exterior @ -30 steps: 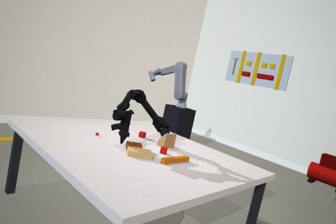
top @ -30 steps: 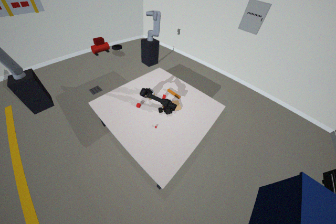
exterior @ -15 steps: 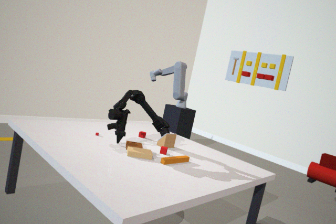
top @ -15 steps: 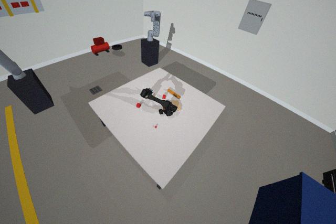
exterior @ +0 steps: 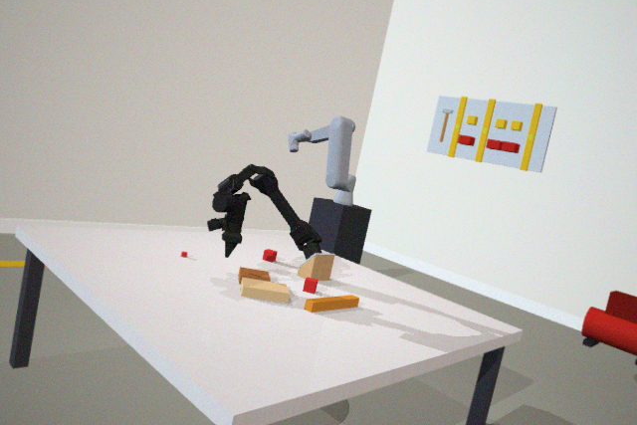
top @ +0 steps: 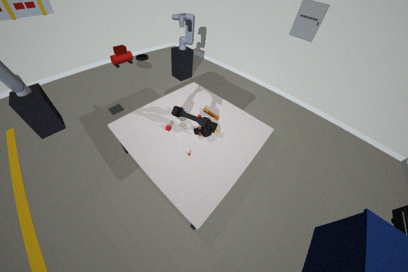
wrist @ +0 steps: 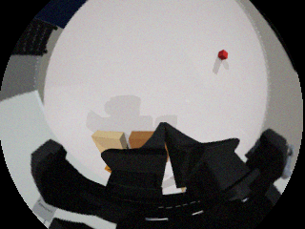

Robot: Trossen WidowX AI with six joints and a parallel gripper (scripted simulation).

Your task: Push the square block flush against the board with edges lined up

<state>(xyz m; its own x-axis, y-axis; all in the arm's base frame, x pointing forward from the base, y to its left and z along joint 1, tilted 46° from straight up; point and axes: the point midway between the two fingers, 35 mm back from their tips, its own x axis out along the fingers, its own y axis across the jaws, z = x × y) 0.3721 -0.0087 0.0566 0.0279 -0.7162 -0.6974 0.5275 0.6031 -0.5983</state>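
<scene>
My gripper tip is 70 mm to the right of the brown square block, 70 mm past it and 50 mm above it. From my gripper tip the other things lie so: tan board 190 mm to the left, 50 mm below, 30 mm behind; then long thin orange bar 330 mm to the left, 200 mm behind, 50 mm below; then tiny red cube 210 mm to the right, 50 mm below, 40 mm ahead.
</scene>
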